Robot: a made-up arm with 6 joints.
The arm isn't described. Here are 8 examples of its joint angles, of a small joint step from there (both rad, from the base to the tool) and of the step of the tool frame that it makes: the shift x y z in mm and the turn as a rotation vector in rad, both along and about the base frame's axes.
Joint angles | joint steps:
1: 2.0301 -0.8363 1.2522 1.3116 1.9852 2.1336 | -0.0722 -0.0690 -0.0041 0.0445 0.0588 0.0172
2: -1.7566 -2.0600 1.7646 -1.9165 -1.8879 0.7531 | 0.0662 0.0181 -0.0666 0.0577 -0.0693 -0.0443
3: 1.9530 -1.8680 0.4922 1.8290 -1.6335 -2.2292 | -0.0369 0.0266 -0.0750 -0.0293 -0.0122 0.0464
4: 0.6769 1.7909 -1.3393 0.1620 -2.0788 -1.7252 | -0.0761 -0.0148 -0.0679 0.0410 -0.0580 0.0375
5: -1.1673 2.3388 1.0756 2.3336 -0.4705 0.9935 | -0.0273 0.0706 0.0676 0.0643 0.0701 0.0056
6: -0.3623 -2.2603 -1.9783 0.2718 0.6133 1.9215 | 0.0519 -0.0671 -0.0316 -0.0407 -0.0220 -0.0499
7: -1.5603 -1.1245 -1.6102 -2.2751 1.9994 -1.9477 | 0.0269 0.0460 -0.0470 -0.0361 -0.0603 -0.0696
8: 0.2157 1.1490 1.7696 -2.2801 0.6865 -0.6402 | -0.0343 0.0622 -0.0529 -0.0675 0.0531 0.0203
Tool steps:
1: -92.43 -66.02 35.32 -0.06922 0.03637 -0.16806
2: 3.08 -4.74 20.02 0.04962 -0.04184 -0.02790
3: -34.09 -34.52 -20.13 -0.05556 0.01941 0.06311
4: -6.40 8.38 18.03 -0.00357 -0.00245 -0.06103
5: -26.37 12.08 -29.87 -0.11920 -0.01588 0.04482
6: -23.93 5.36 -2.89 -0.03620 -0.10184 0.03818
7: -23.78 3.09 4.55 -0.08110 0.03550 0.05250
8: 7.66 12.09 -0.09 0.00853 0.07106 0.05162
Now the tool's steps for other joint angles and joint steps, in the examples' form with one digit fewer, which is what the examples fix.
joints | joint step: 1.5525 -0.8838 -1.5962 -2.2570 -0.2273 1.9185 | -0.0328 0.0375 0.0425 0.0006 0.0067 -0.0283
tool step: -17.9 -21.2 15.3 0.0053 0.0568 0.0428
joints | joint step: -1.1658 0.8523 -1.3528 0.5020 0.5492 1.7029 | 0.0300 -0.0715 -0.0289 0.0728 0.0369 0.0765
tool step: -41.8 -8.3 -1.7 -0.0047 0.0467 -0.0336
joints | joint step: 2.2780 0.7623 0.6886 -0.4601 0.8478 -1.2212 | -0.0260 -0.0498 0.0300 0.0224 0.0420 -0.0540
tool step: -20.2 2.6 6.1 0.0128 0.0763 -0.0773
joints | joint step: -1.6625 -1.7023 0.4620 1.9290 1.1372 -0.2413 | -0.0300 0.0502 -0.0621 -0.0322 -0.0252 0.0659
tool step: 27.2 -18.0 -23.5 -0.1517 -0.0708 -0.0732
